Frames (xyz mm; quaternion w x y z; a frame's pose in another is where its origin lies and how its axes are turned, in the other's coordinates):
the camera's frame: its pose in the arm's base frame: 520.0 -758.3 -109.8 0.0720 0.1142 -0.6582 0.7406
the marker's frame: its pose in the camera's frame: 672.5 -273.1 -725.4 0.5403 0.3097 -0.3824 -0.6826
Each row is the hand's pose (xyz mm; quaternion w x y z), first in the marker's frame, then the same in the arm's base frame.
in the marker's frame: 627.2 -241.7 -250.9 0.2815 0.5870 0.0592 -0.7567
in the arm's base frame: 74.3 384.3 803.3 0.0155 -0.4081 -0.9118 -0.0420
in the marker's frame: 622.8 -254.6 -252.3 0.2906 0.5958 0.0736 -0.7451
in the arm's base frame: 76.2 395.4 795.5 0.0252 -0.4095 -0.9098 -0.0621
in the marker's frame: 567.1 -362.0 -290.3 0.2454 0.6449 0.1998 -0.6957
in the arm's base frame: 61.5 498.5 723.2 0.0926 -0.3170 -0.9305 -0.1584
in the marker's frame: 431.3 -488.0 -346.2 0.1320 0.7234 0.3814 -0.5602
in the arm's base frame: 2.5 615.3 580.6 0.2414 -0.1415 -0.9153 -0.2896
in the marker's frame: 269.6 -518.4 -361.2 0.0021 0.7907 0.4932 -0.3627
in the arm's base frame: -73.0 626.3 434.0 0.4223 0.0194 -0.8271 -0.3704
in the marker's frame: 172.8 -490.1 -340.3 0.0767 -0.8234 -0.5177 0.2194
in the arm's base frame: -112.4 578.1 351.9 0.5406 0.0987 -0.7391 -0.3895
